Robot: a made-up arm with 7 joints.
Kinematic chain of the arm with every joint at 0, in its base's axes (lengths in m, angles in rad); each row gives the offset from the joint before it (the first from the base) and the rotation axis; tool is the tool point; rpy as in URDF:
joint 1: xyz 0 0 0.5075 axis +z
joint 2: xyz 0 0 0 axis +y
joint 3: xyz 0 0 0.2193 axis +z
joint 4: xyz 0.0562 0 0 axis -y
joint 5: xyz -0.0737 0 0.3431 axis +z
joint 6: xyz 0 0 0 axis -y
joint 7: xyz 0.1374 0 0 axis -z
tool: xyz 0 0 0 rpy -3.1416 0 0
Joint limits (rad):
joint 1: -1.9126..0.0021
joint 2: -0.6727..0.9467
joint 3: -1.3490..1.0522
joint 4: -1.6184..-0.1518
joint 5: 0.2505..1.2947
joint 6: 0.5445..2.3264
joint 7: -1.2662..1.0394
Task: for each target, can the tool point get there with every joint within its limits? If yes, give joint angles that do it. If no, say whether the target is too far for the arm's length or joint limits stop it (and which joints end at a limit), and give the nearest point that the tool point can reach.
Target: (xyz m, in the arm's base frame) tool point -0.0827 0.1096 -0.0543
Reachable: no: joint limits stop it (at a limit: joint 1, joint 2, joint 4, joint 5, joint 6) | nearest point -0.2504 -0.3285 0.2340 | short by 0.551 m
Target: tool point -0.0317 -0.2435 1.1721
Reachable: yes | joints -0.7034 0.1067 -1.0928 -0.5772 0.7276 2.0233 -0.1991
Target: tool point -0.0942 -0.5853 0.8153
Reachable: yes | joints -1.1903 0.4300 -0.8102 -1.0899 1.1359 1.3134 -0.5911
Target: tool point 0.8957 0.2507 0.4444
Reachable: no: too far | nearest point 0.6619 0.1732 0.4952 | short by 0.252 m
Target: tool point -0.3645 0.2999 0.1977
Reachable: no: joint limits stop it (at a limit: joint 1, joint 2, joint 4, joint 5, joint 6) | nearest point -0.4905 -0.0602 0.4733 | short by 0.471 m
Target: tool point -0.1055 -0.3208 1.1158
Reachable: yes | joints -0.4542 -0.2103 -1.0945 -0.8711 1.1288 1.5755 0.7591
